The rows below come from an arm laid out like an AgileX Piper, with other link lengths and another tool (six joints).
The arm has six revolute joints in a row. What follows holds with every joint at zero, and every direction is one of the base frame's. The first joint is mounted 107.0 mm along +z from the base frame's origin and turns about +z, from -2.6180 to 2.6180 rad. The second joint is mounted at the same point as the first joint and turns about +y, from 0.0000 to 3.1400 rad. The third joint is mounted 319.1 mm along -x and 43.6 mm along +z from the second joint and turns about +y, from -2.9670 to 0.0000 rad. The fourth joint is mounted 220.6 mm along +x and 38.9 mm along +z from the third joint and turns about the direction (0.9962, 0, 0.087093), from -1.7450 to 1.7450 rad. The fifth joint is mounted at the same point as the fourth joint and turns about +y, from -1.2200 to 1.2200 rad. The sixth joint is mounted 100.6 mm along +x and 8.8 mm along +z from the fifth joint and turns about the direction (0.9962, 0, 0.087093), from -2.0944 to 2.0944 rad. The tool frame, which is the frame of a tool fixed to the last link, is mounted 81.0 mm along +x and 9.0 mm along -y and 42.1 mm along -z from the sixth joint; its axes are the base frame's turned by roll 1.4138, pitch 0.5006 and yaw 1.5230 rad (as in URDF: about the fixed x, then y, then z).
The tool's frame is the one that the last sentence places.
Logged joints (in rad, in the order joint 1, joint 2, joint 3, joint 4, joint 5, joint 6), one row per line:
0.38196, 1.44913, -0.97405, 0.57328, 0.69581, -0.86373
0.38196, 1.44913, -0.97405, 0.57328, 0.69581, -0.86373
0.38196, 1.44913, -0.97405, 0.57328, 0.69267, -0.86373
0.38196, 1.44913, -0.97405, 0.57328, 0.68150, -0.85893
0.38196, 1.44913, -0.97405, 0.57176, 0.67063, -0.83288
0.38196, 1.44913, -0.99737, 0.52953, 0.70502, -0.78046
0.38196, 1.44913, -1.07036, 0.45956, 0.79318, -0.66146
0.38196, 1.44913, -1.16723, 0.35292, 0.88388, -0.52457
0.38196, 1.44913, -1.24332, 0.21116, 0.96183, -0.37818
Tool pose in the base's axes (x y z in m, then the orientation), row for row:
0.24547, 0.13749, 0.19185, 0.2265, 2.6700, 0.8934
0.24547, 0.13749, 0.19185, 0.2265, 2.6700, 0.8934
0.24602, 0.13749, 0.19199, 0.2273, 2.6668, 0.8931
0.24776, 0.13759, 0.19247, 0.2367, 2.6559, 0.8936
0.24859, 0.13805, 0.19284, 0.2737, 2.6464, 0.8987
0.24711, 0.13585, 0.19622, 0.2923, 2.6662, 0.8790
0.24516, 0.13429, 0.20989, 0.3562, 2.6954, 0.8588
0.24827, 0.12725, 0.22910, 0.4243, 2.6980, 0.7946
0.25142, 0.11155, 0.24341, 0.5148, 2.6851, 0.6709
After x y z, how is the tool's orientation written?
As a rotation vector, in radians.
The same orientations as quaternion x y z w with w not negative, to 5 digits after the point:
0.07918, 0.93342, 0.31233, 0.15783
0.07918, 0.93342, 0.31233, 0.15783
0.07953, 0.93308, 0.31248, 0.15934
0.08303, 0.93165, 0.31346, 0.16396
0.09611, 0.92932, 0.31559, 0.16592
0.10224, 0.93262, 0.30747, 0.15885
0.12361, 0.93540, 0.29803, 0.14466
0.14753, 0.93808, 0.27628, 0.14805
0.18044, 0.94113, 0.23515, 0.16251

